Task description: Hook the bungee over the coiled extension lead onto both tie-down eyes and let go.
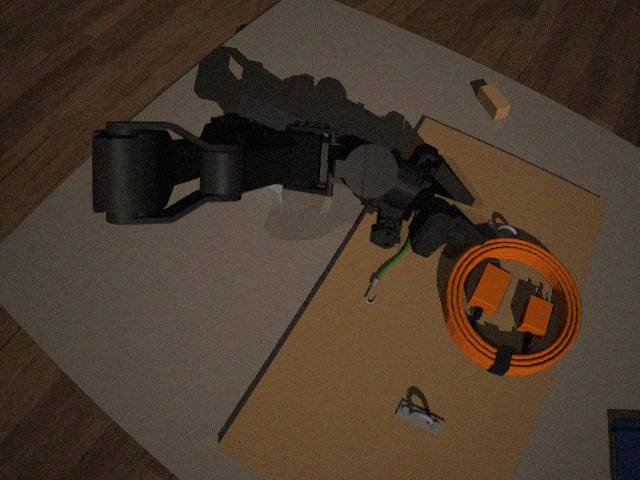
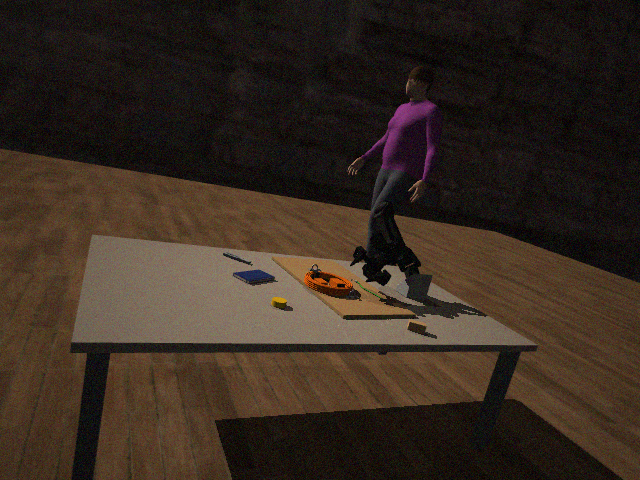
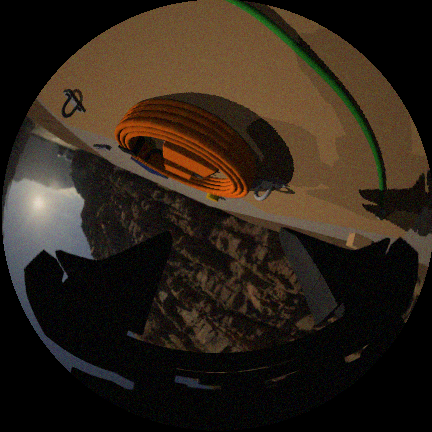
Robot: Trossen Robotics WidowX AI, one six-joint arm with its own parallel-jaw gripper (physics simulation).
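Places are measured from the arm's base along level axes (x ahead, y left, z up), in millimetres.
Pixels of known places: gripper, fingertip midpoint: [image 1: 478,221] [image 2: 358,273] [image 3: 226,234]; arm's base, origin of the base link: [image 2: 414,280].
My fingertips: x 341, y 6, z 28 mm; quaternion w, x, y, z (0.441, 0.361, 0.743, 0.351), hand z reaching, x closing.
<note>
For each thing: its middle in the pictures, then the offset to it from my fingertips. Level surfaces: height alone.
- green bungee, body centre: [image 1: 406,223] [image 2: 371,291] 1 mm left, 94 mm back, 76 mm down
- brown board, its level: 80 mm down
- orange coiled extension lead, body centre: [image 1: 513,304] [image 3: 182,161] [image 2: 328,282] 58 mm right, 90 mm ahead, 65 mm down
- tie-down eye, body centre: [image 1: 422,416] 251 mm right, 34 mm ahead, 67 mm down
- small wooden block, body centre: [image 1: 493,101] [image 3: 358,242] [image 2: 416,326] 318 mm left, 47 mm back, 77 mm down
- grey table, its level: 92 mm down
- blue book, body centre: [image 3: 150,167] [image 2: 254,276] 167 mm right, 366 mm ahead, 86 mm down
- yellow tape roll, body centre: [image 2: 279,302] 87 mm left, 388 mm ahead, 83 mm down
- pen, body centre: [image 2: 237,258] [image 3: 101,146] 385 mm right, 348 mm ahead, 86 mm down
A green bungee [image 1: 394,259] [image 2: 367,290] [image 3: 343,92] lies loose on the brown board [image 1: 347,381] [image 2: 366,310], its near hook [image 1: 371,291] free on the board and its far end hidden under my gripper. The orange coiled extension lead [image 1: 454,296] [image 2: 328,286] [image 3: 209,128] lies to the right of it. One tie-down eye [image 1: 420,415] [image 3: 72,102] stands in front of the coil; the other eye [image 1: 505,229] [image 3: 268,188] is behind it. My gripper [image 1: 480,216] [image 2: 366,269] [image 3: 226,234] is open and empty, low over the board beside the coil and the far eye.
A small wooden block [image 1: 492,99] [image 2: 417,327] lies on the grey table [image 1: 175,310] beyond the board. A blue book [image 2: 253,276], a yellow tape roll [image 2: 279,302] and a pen [image 2: 237,258] lie left of the board. A person in purple [image 2: 409,143] walks behind the table.
</note>
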